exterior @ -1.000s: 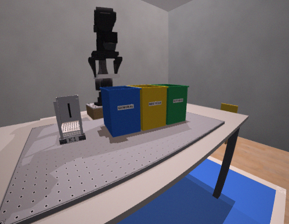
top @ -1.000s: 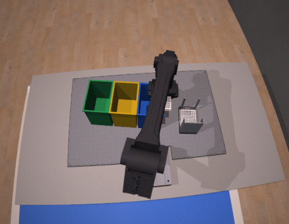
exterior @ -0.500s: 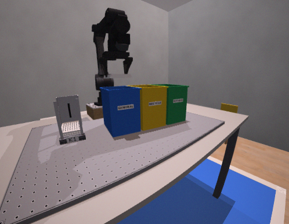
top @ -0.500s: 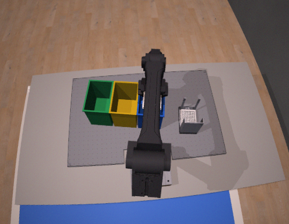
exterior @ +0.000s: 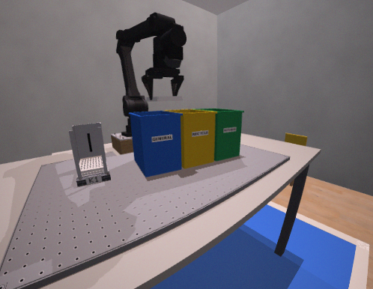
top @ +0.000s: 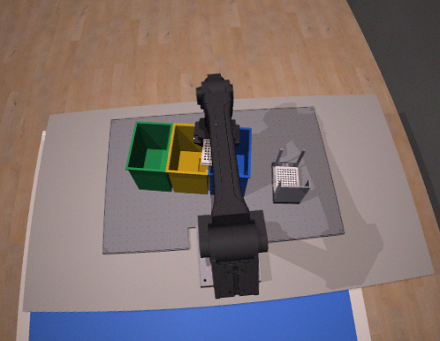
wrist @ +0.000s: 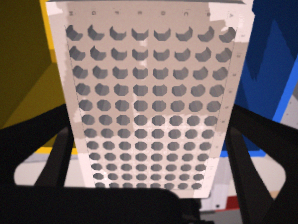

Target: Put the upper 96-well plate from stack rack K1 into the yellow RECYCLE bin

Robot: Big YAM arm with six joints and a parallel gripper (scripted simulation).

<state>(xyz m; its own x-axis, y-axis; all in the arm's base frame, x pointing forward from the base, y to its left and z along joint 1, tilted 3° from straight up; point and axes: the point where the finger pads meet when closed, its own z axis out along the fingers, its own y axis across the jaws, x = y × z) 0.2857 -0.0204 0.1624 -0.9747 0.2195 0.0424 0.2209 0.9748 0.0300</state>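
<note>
Now: hand 3 cm short of the yellow recycle bin, 8 cm to the right of it and 14 cm above it. Also, from my hand: blue general bin: 4 cm to the right, 14 cm below; then 96-well plate: right at my hand; then green bin: 6 cm ahead, 21 cm to the left, 14 cm below.
</note>
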